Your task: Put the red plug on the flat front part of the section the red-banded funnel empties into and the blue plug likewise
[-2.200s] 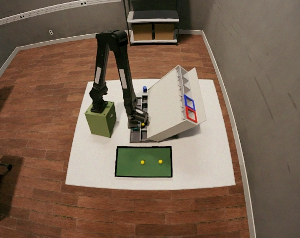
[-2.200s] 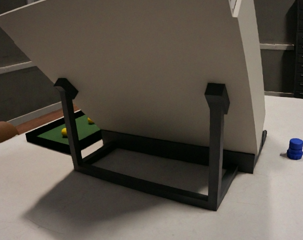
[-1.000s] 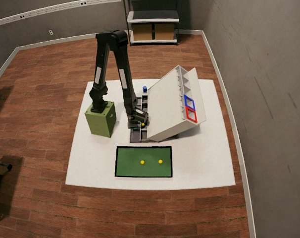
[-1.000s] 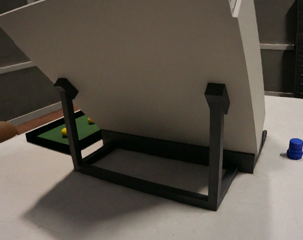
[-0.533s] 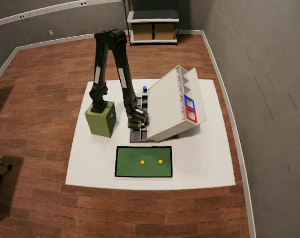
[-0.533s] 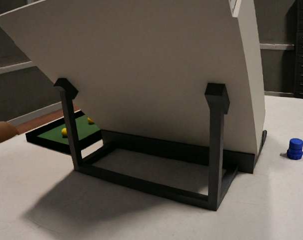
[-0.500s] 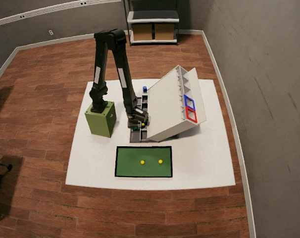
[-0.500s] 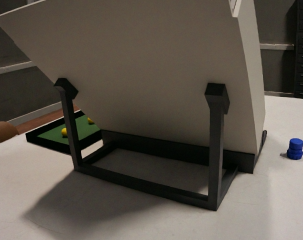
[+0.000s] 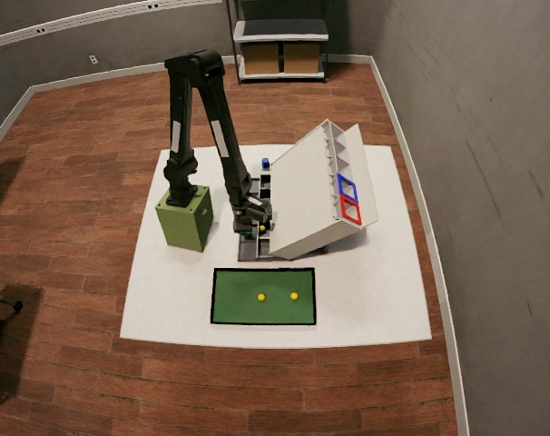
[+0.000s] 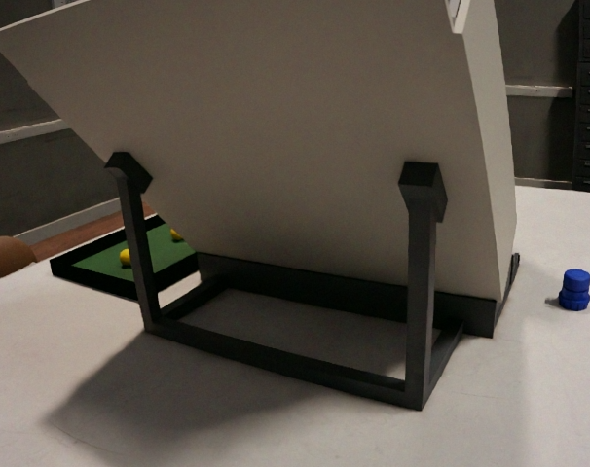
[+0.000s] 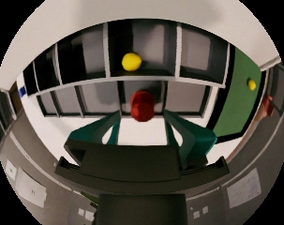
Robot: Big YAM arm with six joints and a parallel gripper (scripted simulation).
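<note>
The green marble tray is 24 cm to the right of my hand, 12 cm ahead of it and 5 cm below it. From my hand the other things lie so: dark support leg (28 cm to the left, 26 cm ahead, 4 cm above); white slanted cover (17 cm ahead, 15 cm above, 11 cm to the left).
</note>
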